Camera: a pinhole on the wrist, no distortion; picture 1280 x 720 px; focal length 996.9 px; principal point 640.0 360.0 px. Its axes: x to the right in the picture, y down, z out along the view. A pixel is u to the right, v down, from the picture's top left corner.
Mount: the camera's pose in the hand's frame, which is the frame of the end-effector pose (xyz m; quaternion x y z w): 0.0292 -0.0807 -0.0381 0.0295 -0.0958 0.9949 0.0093
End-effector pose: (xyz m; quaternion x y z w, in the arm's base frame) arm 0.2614 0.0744 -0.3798 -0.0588 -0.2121 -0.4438 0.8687
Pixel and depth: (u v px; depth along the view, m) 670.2 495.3 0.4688
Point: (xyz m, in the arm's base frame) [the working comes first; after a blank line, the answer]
In the camera's frame: 0.0142 0.0636 0.4688

-0.0327 0.0241 -0.0126
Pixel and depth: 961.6 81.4 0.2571
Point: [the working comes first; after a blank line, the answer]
In the camera's frame: 0.0829 -0.0719 0.2571

0.1223 0.1348 -0.1905
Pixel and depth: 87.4 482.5 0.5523
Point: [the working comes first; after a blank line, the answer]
In the camera's frame: -0.3062 0.0679 0.5523

0.0959 -0.2145 0.1774
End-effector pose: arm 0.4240 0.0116 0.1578 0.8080 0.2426 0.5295 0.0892
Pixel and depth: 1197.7 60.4 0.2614
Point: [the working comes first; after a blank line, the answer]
In the camera's frame: 0.1462 -0.0786 0.2614

0.5938 0.0350 -0.0465
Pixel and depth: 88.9 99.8 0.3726
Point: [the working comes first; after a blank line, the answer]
In the camera's frame: -0.2060 -0.0973 0.3726

0.7889 0.2261 0.2030
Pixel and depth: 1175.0 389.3 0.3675
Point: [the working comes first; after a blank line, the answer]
In the camera's frame: 0.1972 0.0108 0.3675

0.6278 0.1153 -0.1659
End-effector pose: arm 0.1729 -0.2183 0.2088 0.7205 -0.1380 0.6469 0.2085
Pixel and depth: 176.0 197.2 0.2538
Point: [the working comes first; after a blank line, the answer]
In the camera's frame: -0.1181 -0.0414 0.2538

0.4202 -0.2292 0.3426
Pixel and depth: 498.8 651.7 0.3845
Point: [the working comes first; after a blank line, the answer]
In the camera's frame: -0.0545 0.1125 0.3845

0.5847 -0.1292 0.2542
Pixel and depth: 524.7 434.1 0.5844
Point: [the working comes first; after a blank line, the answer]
In the camera's frame: -0.0676 0.0434 0.5844

0.7563 -0.2528 0.2678
